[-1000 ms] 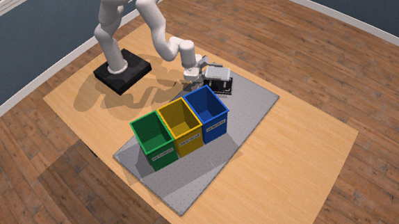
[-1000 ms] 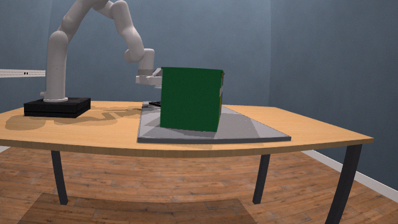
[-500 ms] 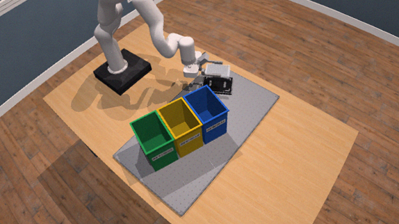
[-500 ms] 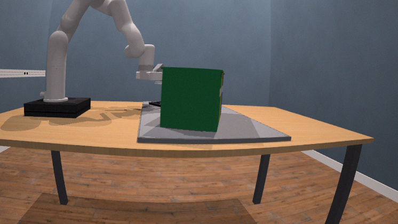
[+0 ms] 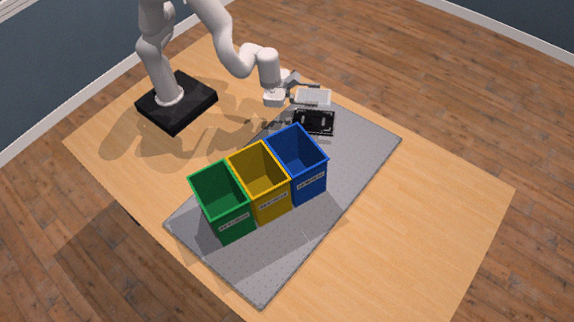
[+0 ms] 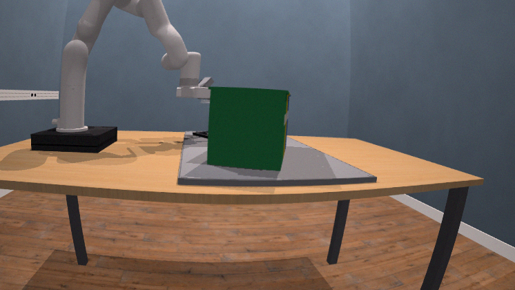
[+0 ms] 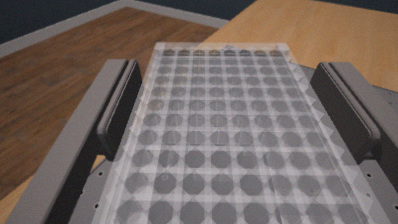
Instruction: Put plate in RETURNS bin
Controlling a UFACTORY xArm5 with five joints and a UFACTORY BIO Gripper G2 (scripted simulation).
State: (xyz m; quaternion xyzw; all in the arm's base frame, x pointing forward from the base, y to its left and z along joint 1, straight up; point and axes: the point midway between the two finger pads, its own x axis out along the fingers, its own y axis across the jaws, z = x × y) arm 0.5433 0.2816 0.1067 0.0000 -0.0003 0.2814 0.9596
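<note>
Right now my hand is 5 cm short of the green bin, 50 cm to the left of it and 6 cm above it. Round my hand: black plate nest N1: 14 cm below; then blue bin: 13 cm ahead, 24 cm to the right, 6 cm below; then clear 96-well plate: 1 cm below.
</note>
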